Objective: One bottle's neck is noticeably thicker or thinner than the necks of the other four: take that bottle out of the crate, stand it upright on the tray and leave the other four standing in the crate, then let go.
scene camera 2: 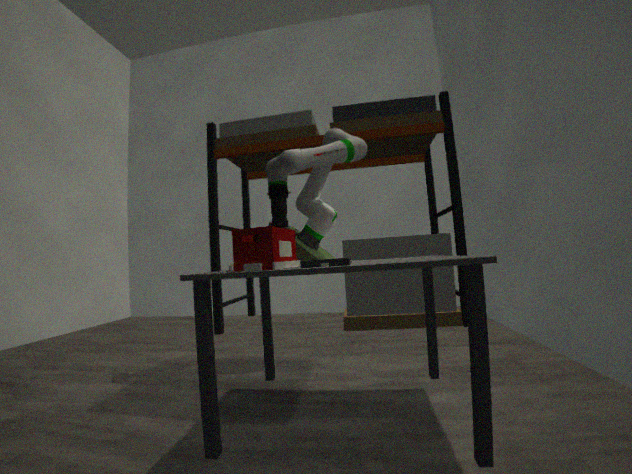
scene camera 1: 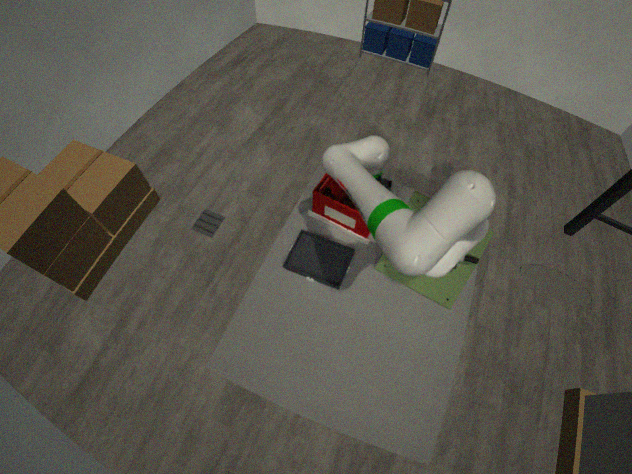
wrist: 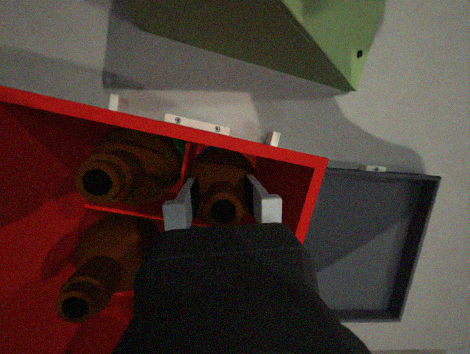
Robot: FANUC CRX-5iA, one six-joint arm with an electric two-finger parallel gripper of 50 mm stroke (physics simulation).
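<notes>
The red crate stands on the table with brown bottles in it. In the wrist view my gripper is shut on a brown bottle in the compartment at the crate's right end, one finger on each side. This bottle is upright inside the crate walls. A second bottle stands to its left, a third bottle at lower left. The other bottles are hidden by the gripper body or out of view. The dark tray lies beside the crate, with no bottle on it.
The crate's rim and inner dividers surround the held bottle. Pale brackets sit along the crate's outer side. The green base plate of the arm is near the crate. The table carries them all.
</notes>
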